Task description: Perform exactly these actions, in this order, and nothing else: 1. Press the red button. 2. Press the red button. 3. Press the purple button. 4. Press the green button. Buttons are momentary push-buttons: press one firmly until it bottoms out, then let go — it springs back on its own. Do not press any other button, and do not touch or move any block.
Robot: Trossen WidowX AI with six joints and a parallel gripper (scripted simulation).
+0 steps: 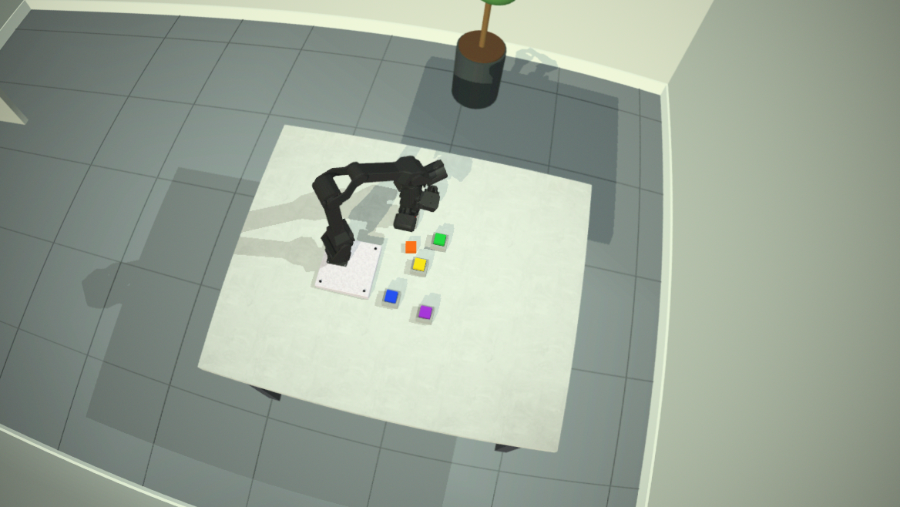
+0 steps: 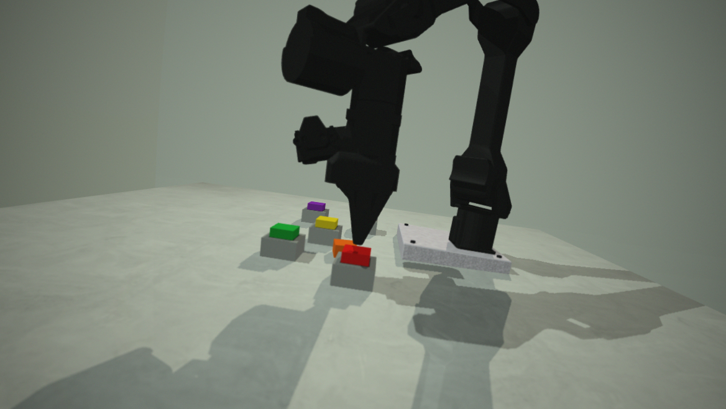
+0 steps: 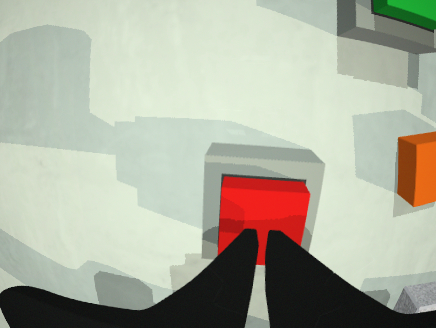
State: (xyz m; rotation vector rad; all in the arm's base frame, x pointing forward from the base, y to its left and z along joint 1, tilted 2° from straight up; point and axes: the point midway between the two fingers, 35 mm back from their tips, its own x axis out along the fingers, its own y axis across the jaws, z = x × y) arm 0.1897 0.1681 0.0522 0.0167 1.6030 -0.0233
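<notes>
The red button lies 1 cm below my gripper tip. The rest, counted from my gripper tip: orange block (9 cm to the right, 4 cm below, 2 cm ahead); green button (10 cm ahead, 6 cm to the right, 1 cm below); yellow button (15 cm to the right, 6 cm ahead, 1 cm below).
</notes>
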